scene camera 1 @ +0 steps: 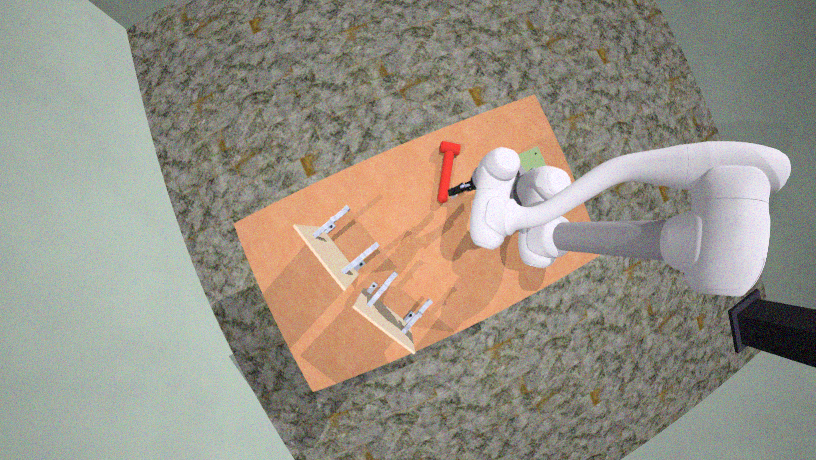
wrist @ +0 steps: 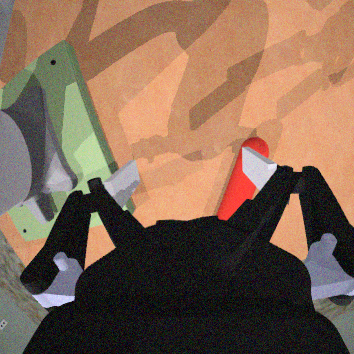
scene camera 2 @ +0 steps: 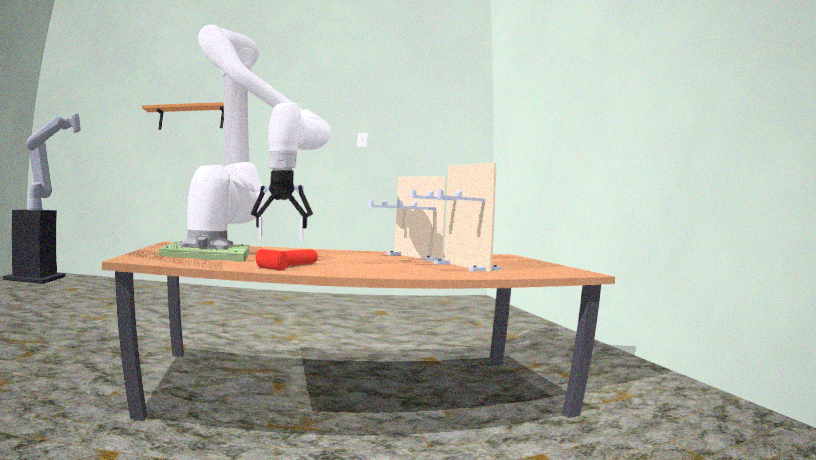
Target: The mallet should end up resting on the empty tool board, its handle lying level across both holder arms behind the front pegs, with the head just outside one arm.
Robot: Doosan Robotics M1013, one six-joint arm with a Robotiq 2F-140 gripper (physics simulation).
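Where they show: gripper, fingertip midpoint: (scene camera 1: pixel 467 192) (wrist: pixel 188 164) (scene camera 2: pixel 281 239); arm's base at its link origin: (scene camera 1: pixel 526 192) (wrist: pixel 25 152) (scene camera 2: pixel 206 246).
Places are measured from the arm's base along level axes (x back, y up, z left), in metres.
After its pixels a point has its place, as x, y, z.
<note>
A red mallet (scene camera 1: pixel 445 174) @[-0.327, 0.017, -0.203] (scene camera 2: pixel 301 257) @[-0.343, -0.001, -0.205] (wrist: pixel 235 192) @[-0.330, 0.014, -0.163] lies on the table, its head nearest scene camera 2. In the wrist view part of the handle shows and the head is hidden. My gripper (scene camera 2: pixel 281 235) @[-0.277, 0.040, -0.098] (wrist: pixel 188 164) @[-0.277, 0.040, -0.098] is open and empty, pointing down above the table near the handle end; one fingertip overlaps the handle in the wrist view. Two upright pale tool boards stand apart, one (scene camera 1: pixel 331 257) @[-0.862, 0.183, -0.061] (scene camera 2: pixel 471 228) @[-0.872, 0.098, -0.096] nearer scene camera 2, the other (scene camera 1: pixel 380 321) @[-0.783, 0.222, 0.210] (scene camera 2: pixel 408 185) @[-0.741, 0.236, 0.288] farther away. Each has two grey holder arms with pegs, and neither bears a tool.
The arm's base stands on a green plate (scene camera 1: pixel 532 158) @[0.096, -0.001, -0.132] (scene camera 2: pixel 204 253) @[-0.023, -0.008, -0.171] (wrist: pixel 90 155) @[-0.134, 0.000, -0.050] at one end of the wooden table (scene camera 1: pixel 274 228) @[-1.110, -0.026, -0.279] (scene camera 2: pixel 365 275) @[-0.513, -0.026, -0.349]. The holder arms jut out from the boards above the table. A brown shelf (scene camera 2: pixel 182 106) hangs on the wall behind.
</note>
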